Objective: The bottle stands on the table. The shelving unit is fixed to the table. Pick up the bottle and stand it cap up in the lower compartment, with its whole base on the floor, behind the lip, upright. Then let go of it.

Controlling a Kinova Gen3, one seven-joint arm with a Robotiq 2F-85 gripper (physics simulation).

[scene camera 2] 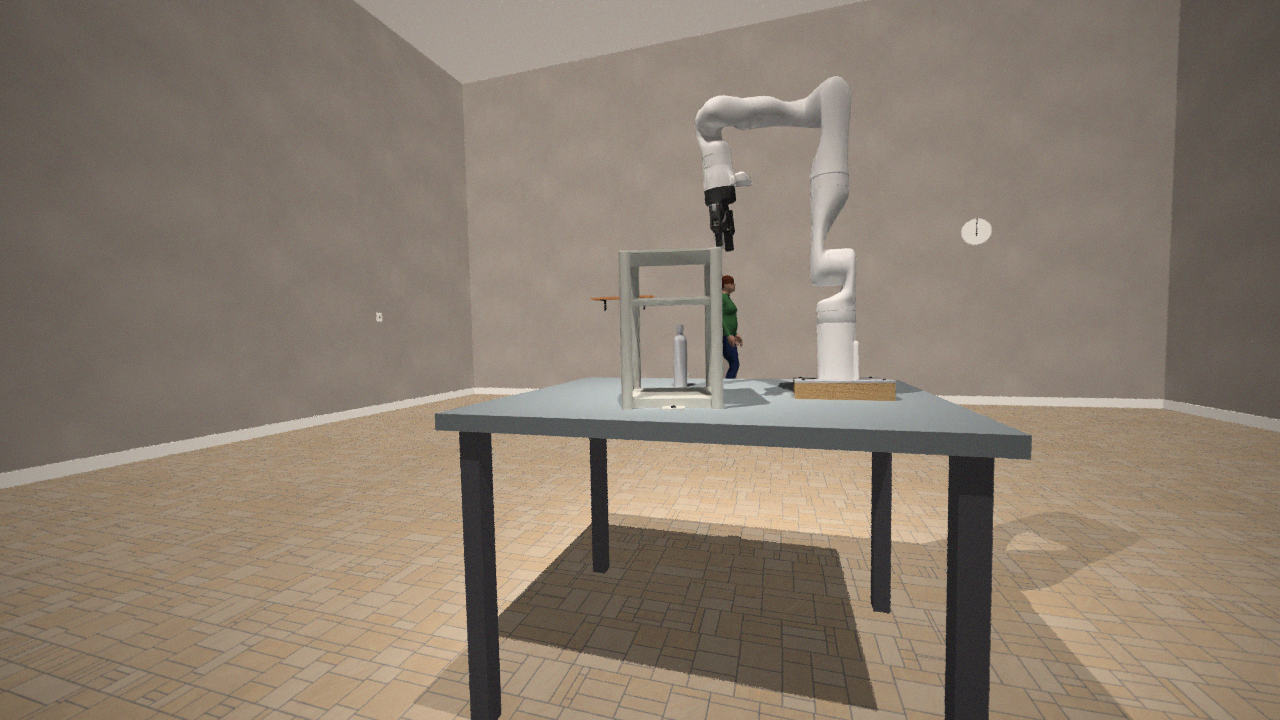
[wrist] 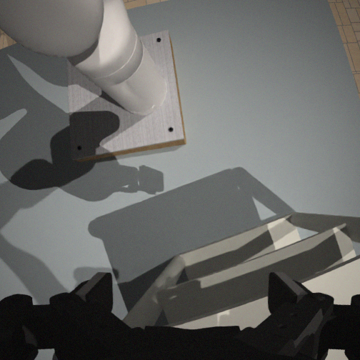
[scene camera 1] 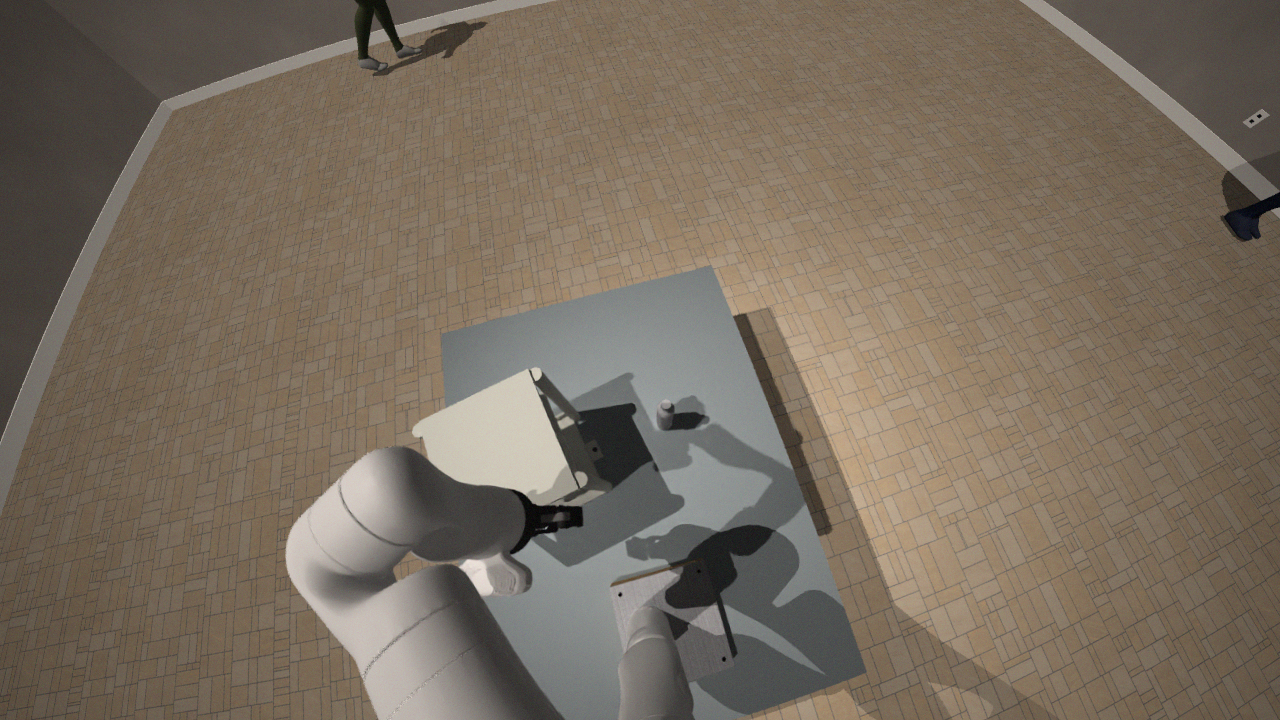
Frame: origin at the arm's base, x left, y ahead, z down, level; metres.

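Seen in the pictures: gripper, fingertip midpoint: (scene camera 2: 725, 250) (scene camera 1: 544, 521); arm's base, link origin: (scene camera 2: 837, 379) (scene camera 1: 648, 629).
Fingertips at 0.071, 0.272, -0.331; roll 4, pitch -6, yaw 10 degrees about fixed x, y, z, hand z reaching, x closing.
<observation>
Pixels of each thing's top centre, then the offset from my fingertips to it, as dx, dy, dz.
- small grey bottle, top centre: (scene camera 1: 666, 404) (scene camera 2: 679, 325) -0.248, +0.160, +0.180
- pale shelving unit, top centre: (scene camera 1: 493, 453) (scene camera 2: 670, 256) +0.067, +0.127, +0.019
A small grey bottle (scene camera 1: 665, 415) (scene camera 2: 680, 358) stands upright, cap up, on the blue-grey table (scene camera 1: 644, 313) (scene camera 2: 554, 422) (wrist: 280, 100), outside the open side of the shelving unit. It does not show in the wrist view. The pale shelving unit (scene camera 1: 501, 434) (scene camera 2: 627, 331) (wrist: 225, 295) stands at the table's side, with a top board, a middle shelf and a low lip at the bottom. My gripper (scene camera 1: 577, 516) (scene camera 2: 725, 248) (wrist: 190, 291) is open and empty. It hangs high, near the unit's top corner on the arm-base side, apart from the bottle.
The arm's base plate (scene camera 1: 640, 592) (scene camera 2: 844, 390) (wrist: 160, 120) is on the table, to the right of the unit in scene camera 2. Shadows of the arm and unit lie across the table. A person in green (scene camera 2: 730, 313) stands beyond the table; another person's legs (scene camera 1: 365, 31) show far off.
</observation>
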